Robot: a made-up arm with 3 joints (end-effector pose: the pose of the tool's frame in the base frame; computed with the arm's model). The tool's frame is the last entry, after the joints.
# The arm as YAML. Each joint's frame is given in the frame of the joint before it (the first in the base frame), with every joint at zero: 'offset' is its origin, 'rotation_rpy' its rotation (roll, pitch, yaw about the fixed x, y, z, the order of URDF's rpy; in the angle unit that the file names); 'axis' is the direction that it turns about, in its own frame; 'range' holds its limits. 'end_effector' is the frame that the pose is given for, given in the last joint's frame.
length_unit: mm
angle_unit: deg
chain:
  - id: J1
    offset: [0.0, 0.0, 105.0]
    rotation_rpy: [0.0, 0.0, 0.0]
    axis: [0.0, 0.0, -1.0]
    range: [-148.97, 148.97]
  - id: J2
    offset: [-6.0, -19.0, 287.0]
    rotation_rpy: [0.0, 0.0, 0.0]
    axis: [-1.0, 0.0, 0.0]
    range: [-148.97, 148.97]
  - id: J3
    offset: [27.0, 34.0, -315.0]
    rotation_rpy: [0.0, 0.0, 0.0]
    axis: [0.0, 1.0, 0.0]
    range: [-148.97, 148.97]
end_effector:
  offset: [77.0, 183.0, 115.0]
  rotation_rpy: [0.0, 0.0, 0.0]
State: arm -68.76 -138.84 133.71
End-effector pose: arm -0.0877 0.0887 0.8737 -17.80 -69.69 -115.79
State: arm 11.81 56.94 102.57
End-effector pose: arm 0.0631 -0.2672 -0.0164 -31.20 98.42 -58.88
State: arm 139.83 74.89 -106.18
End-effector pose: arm -0.0611 0.2443 0.1113 -95.06 16.46 -37.00
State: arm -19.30 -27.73 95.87
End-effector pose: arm 0.0011 0.3826 0.1359 4.95 97.50 37.60
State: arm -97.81 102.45 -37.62
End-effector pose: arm 0.2347 0.0441 0.2182 -53.31 -110.32 98.01
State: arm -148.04 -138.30 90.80
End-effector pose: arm -0.1572 0.0029 0.8302 8.47 -94.18 -56.93
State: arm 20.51 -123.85 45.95
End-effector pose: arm 0.1827 0.0398 0.7340 115.92 5.04 36.47
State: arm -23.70 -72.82 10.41
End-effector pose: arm 0.0066 0.2773 0.5356 69.94 23.94 26.97
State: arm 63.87 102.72 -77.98
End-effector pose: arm -0.2821 -0.0544 0.2278 -93.30 -1.59 20.69
